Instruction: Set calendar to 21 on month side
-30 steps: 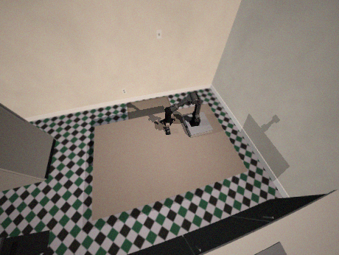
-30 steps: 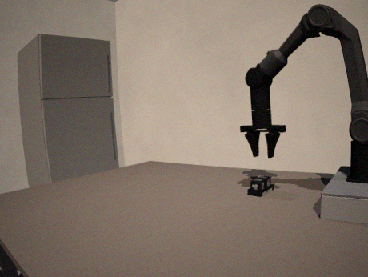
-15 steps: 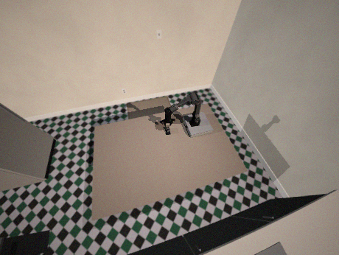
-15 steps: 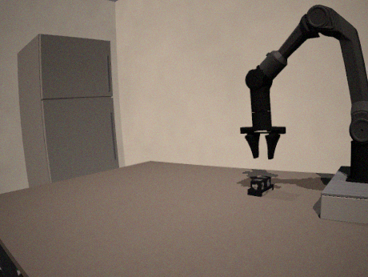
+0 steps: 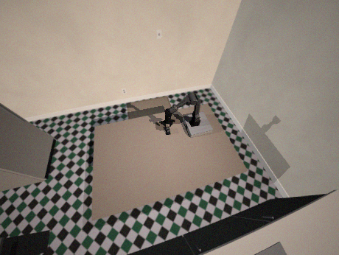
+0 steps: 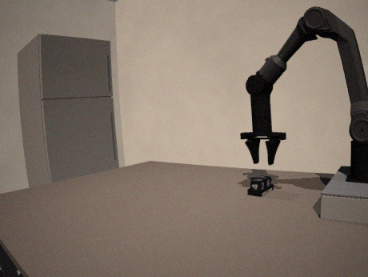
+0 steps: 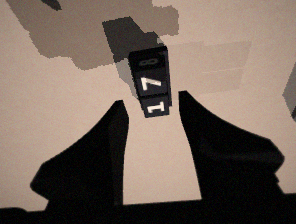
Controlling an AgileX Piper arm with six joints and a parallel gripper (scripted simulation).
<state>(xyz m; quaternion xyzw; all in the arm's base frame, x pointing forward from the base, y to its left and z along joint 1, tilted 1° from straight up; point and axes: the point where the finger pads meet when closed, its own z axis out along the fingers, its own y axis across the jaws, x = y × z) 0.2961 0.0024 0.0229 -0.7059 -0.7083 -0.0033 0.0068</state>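
Now: hand 60 mm above the dark number cube and 40 mm to the right of it. Round my hand: dark calendar tray 80 mm below, 20 mm to the left.
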